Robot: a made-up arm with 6 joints. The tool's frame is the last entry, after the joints. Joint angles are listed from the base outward.
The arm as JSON. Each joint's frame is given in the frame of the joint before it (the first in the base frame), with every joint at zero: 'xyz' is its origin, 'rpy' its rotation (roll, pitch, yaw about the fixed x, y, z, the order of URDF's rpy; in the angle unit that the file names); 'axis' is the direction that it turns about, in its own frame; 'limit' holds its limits. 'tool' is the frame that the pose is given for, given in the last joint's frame.
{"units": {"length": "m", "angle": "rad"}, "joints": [
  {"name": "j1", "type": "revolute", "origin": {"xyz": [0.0, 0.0, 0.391], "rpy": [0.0, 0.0, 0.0]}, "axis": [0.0, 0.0, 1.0], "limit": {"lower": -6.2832, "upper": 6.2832}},
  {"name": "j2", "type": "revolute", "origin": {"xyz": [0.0, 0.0, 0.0], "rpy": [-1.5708, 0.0, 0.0]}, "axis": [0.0, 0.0, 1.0], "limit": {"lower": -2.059, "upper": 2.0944}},
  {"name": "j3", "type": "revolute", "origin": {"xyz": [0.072, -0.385, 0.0], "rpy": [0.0, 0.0, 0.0]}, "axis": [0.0, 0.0, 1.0], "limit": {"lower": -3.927, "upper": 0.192}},
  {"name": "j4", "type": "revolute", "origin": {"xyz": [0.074, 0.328, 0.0], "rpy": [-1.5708, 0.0, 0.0]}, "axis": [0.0, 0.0, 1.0], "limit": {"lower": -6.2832, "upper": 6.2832}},
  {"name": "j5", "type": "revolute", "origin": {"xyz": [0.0, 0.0, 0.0], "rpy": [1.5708, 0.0, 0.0]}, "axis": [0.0, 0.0, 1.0], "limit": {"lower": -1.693, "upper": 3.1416}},
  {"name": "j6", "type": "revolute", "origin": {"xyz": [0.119, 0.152, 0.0], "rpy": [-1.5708, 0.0, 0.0]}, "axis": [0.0, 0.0, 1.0], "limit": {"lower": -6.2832, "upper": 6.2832}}
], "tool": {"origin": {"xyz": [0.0, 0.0, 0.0], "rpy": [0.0, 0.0, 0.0]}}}
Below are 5 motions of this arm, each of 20 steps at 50 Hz.
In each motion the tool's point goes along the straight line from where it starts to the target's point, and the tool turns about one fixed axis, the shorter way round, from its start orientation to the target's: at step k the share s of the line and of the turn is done. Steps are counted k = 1, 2, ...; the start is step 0. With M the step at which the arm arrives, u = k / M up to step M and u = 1 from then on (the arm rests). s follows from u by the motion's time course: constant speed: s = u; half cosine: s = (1 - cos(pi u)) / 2; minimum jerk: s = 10 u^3 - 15 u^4 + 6 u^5.
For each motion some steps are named. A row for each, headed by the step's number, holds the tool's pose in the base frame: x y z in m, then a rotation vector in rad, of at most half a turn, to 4 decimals.
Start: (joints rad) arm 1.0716 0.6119 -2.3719 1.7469 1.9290 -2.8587
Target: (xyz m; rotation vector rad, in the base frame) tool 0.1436 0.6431 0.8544 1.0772 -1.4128 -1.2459
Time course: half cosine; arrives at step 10
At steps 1, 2, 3, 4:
1: 0.1469 0.6480 0.8421 1.0556 -1.2381 -1.3047
2: 0.1466 0.6476 0.8430 1.0574 -1.2508 -1.3007
3: 0.1463 0.6471 0.8444 1.0600 -1.2707 -1.2944
4: 0.1458 0.6464 0.8461 1.0632 -1.2957 -1.2863

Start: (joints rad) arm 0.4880 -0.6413 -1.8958 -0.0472 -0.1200 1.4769
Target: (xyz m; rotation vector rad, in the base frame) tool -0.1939 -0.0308 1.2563 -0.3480 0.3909 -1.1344
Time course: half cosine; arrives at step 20
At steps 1, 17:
1: -0.0757 -0.0325 1.2444 -0.4614 0.2297 -1.1965
17: -0.1874 -0.0309 1.2556 -0.3543 0.3822 -1.1380

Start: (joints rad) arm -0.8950 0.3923 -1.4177 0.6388 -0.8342 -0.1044
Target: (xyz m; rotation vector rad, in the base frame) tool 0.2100 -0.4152 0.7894 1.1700 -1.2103 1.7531
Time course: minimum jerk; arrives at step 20
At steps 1, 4, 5, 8, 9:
1: 0.3011 -0.5590 0.7373 1.0515 -1.3208 1.7773
4: 0.2959 -0.5508 0.7403 1.0584 -1.3146 1.7761
5: 0.2917 -0.5443 0.7426 1.0639 -1.3096 1.7751
8: 0.2722 -0.5135 0.7538 1.0895 -1.2862 1.7702
9: 0.2641 -0.5006 0.7585 1.1002 -1.2763 1.7681

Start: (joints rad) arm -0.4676 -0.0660 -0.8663 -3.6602 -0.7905 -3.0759
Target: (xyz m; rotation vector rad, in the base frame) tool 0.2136 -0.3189 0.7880 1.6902 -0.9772 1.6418
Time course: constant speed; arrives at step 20
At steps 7, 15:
7: 0.2051 -0.2466 0.5987 2.4798 -0.5539 0.6913
15: 0.2103 -0.2911 0.7152 2.0417 -0.8359 1.3107

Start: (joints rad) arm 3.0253 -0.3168 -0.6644 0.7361 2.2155 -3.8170
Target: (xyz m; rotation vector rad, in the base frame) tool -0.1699 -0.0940 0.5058 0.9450 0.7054 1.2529
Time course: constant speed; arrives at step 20
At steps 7, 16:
7: -0.1892 -0.1025 0.5264 1.4666 0.5963 1.0126
16: -0.1758 -0.0966 0.5121 1.1090 0.6759 1.1863

